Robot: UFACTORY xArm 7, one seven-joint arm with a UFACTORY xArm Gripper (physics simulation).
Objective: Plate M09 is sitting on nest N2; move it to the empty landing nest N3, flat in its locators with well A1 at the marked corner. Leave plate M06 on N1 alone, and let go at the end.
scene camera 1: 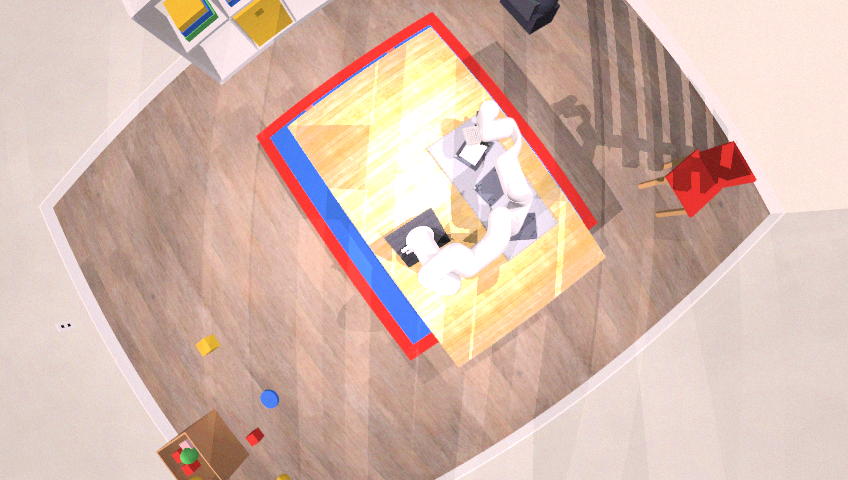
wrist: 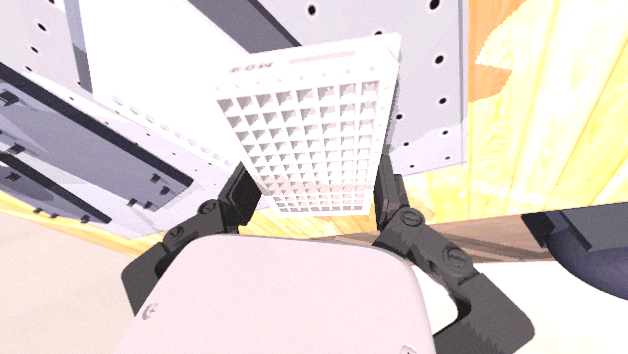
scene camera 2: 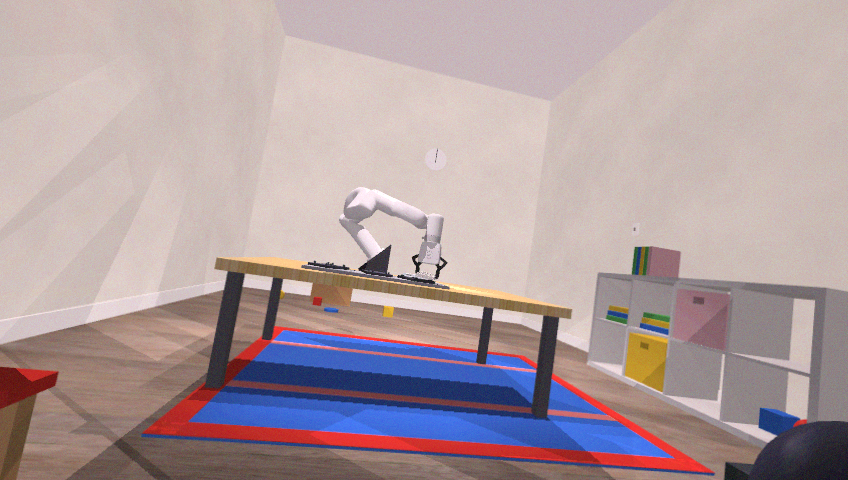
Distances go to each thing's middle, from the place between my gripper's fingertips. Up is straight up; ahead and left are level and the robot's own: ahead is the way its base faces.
Labels:
The dark grey locator pegs [wrist: 31, 187] lies 46 cm to the right of my hand, 6 cm behind it and 2 cm below it.

